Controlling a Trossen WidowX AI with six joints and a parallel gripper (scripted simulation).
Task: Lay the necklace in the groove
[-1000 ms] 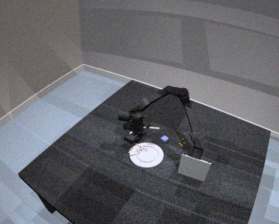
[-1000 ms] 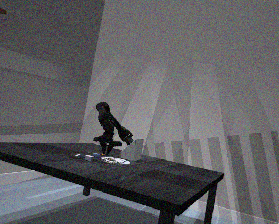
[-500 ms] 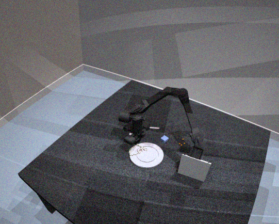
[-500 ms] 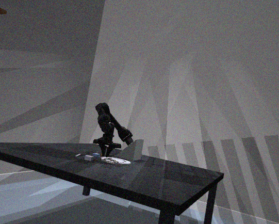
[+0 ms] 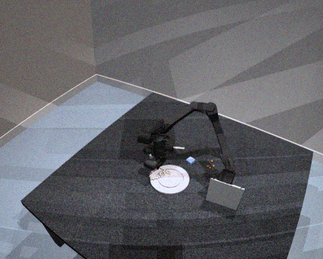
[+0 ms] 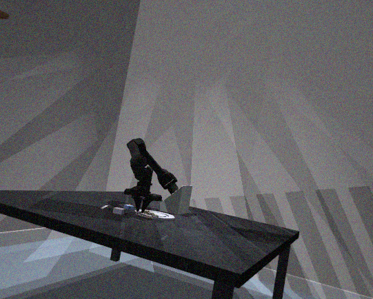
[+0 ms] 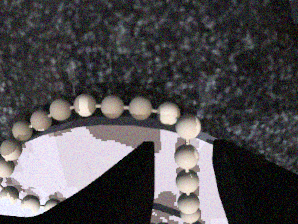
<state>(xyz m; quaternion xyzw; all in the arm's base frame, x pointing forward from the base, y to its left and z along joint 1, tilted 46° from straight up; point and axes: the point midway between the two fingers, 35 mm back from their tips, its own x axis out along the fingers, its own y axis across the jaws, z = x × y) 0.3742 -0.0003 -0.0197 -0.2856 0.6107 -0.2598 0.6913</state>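
The round white bead board lies 90 mm behind my gripper tip, 30 mm to the left of it and 10 mm below it. The rest, counted from my gripper tip: small white block (80 mm ahead, 70 mm to the right); then small blue cube (140 mm to the right, 110 mm behind, 10 mm below); then thin white stick (190 mm to the right, 30 mm ahead, 10 mm below).
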